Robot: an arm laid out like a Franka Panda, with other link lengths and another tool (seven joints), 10 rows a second.
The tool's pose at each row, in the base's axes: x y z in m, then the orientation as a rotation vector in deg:
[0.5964 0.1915 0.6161 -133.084 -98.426 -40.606]
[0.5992 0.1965 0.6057 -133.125 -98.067 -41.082]
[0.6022 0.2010 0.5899 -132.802 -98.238 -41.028]
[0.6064 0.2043 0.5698 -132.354 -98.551 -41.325]
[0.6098 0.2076 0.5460 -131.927 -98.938 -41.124]
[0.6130 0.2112 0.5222 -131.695 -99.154 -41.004]
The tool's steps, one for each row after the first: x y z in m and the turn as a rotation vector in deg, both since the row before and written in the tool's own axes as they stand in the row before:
[0.0001 -0.0005 0.0119 -0.198 0.295 0.190]
[-0.0029 -0.0010 0.0164 0.189 0.105 -0.173]
[-0.0057 0.0000 0.0200 0.032 0.262 -0.331]
[-0.0077 -0.0013 0.0230 0.280 0.027 -0.320]
[-0.0075 -0.0015 0.0230 0.156 0.008 -0.177]

